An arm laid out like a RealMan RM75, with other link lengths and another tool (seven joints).
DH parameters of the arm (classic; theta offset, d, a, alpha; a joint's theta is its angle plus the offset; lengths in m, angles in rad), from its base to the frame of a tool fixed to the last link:
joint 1: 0 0.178 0 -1.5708
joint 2: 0 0 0 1.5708
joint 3: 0 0.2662 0 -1.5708
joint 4: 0 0 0 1.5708
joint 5: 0 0.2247 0 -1.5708
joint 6: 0 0 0 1.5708
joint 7: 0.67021 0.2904 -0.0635 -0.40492
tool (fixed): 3.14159 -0.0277 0 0
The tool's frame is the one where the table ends.
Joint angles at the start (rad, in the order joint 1, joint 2, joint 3, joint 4, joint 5, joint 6, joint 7): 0.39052 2.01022 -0.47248 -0.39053 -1.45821 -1.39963 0.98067
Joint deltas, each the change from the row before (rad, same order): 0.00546 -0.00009 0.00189 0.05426 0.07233 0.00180 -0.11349; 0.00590 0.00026 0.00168 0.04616 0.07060 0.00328 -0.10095; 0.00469 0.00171 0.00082 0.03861 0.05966 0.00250 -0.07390; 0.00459 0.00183 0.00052 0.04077 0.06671 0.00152 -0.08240; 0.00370 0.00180 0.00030 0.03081 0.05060 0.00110 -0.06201; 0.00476 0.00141 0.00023 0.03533 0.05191 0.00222 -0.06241; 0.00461 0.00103 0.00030 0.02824 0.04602 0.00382 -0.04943; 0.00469 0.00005 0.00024 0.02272 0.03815 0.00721 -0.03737
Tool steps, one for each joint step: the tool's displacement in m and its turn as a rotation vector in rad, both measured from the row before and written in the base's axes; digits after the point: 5 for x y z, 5 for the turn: -0.00043 -0.00199 0.00701 0.07776 -0.02113 0.00525; 0.00099 -0.00174 0.00788 0.07473 -0.02038 -0.00493; 0.00242 -0.00191 0.00536 0.05687 -0.00811 -0.01268; 0.00353 -0.00284 0.00613 0.06294 -0.01280 -0.01915; 0.00329 -0.00246 0.00404 0.04592 -0.01044 -0.01880; 0.00445 -0.00257 0.00279 0.04287 -0.00870 -0.02491; 0.00468 -0.00197 0.00286 0.03585 -0.00570 -0.02547; 0.00496 -0.00105 0.00225 0.02670 -0.00336 -0.02562
